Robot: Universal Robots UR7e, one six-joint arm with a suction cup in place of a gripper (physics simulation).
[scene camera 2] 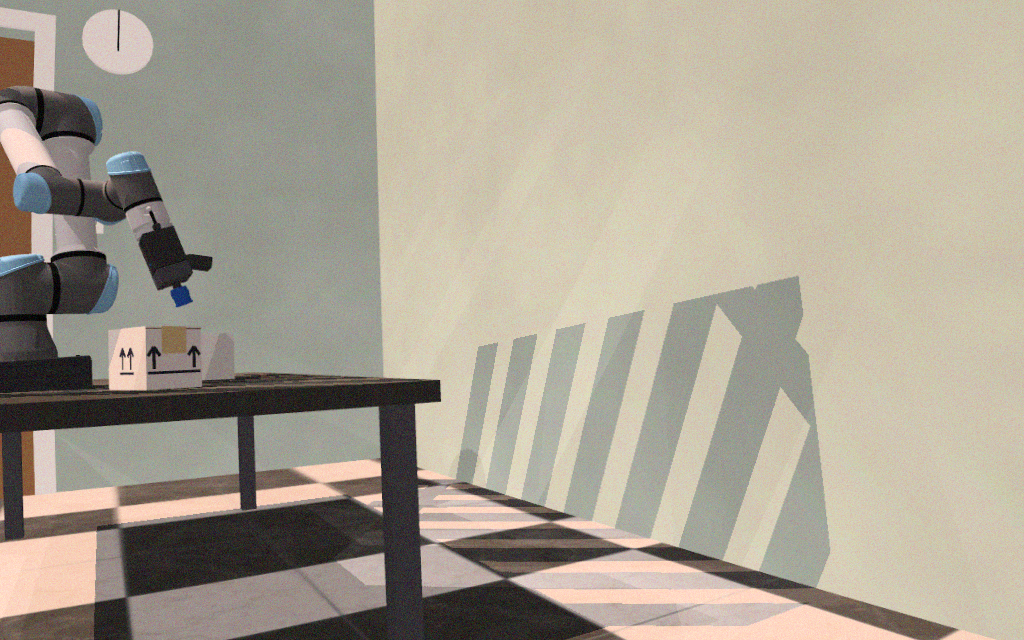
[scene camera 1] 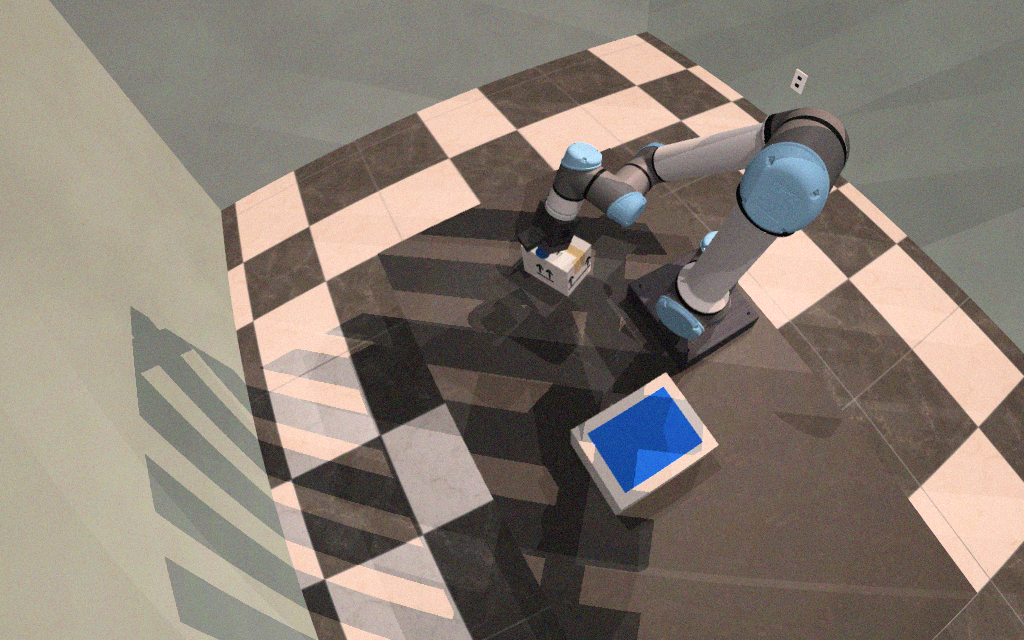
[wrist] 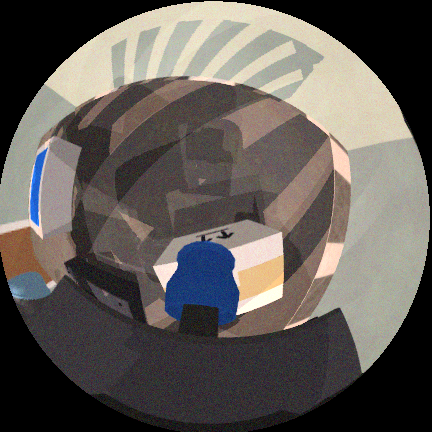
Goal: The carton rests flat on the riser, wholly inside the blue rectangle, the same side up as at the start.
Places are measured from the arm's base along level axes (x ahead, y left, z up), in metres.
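Where they show: end effector, tool point: [scene camera 2: 184, 303] [scene camera 1: 542, 253] [wrist: 205, 264]; arm's base, origin of the base link: [scene camera 2: 18, 362].
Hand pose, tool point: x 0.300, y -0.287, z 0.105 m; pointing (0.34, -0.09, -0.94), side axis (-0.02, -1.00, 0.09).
Note:
Each offset is from my tool point to the centre of the thing.
The white carton @(dx -0.061, dy -0.036, dz -0.108 m) [scene camera 1: 557, 277] [scene camera 2: 173, 363] [wrist: 261, 249] stands flat on the dark table [scene camera 2: 302, 393], arrows up, with tan tape over its top edge. My gripper, a blue suction cup [scene camera 1: 541, 252] [scene camera 2: 181, 296] [wrist: 204, 282], is tilted and hangs above the carton. A gap shows between cup and carton in scene camera 2, and nothing is on the cup. The pale riser @(dx +0.057, dy +0.498, dz -0.105 m) [scene camera 1: 668, 475] [scene camera 2: 218, 356] [wrist: 61, 185] stands apart from the carton. The blue rectangle @(dx +0.057, dy +0.498, dz -0.045 m) [scene camera 1: 645, 437] [wrist: 38, 185] on its top bears nothing; it is hidden in scene camera 2.
The arm's dark base plate [scene camera 1: 728, 329] [scene camera 2: 45, 373] stands beside the carton, with the riser on the other side of the base in scene camera 1. The table's right edge shows in scene camera 2. A wall socket [scene camera 1: 798, 80] and a clock [scene camera 2: 117, 56] are on the walls.

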